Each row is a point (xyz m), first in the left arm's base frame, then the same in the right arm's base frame.
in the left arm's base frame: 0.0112 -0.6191 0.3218
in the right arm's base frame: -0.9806 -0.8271 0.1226
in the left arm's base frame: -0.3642 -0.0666 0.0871
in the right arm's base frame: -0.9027 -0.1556 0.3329
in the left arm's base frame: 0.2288 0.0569 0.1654
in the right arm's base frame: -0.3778 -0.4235 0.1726
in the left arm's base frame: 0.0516 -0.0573 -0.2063
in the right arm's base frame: -0.6150 -0.1800 -0.0863
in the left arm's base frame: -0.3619 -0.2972 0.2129
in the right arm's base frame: -1.0463 -0.3755 0.3380
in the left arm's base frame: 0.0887 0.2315 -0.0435
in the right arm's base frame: -0.3798 -0.1188 0.1424
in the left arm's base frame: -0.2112 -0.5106 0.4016
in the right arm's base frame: -1.0643 -0.6972 0.3317
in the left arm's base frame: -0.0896 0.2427 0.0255
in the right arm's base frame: -0.4976 -0.0645 0.2833
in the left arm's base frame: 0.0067 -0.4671 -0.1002
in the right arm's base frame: -0.9156 -0.4750 -0.1476
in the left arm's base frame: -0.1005 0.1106 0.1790
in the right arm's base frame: -0.5822 -0.2338 0.3563
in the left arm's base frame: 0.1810 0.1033 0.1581
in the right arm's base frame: -0.3822 -0.3665 0.2076
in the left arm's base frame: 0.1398 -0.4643 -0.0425
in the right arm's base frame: -0.8114 -0.5749 -0.1619
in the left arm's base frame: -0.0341 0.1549 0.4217
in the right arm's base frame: -0.4839 -0.3869 0.5357
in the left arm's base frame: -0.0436 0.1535 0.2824
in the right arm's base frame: -0.5031 -0.2985 0.4293
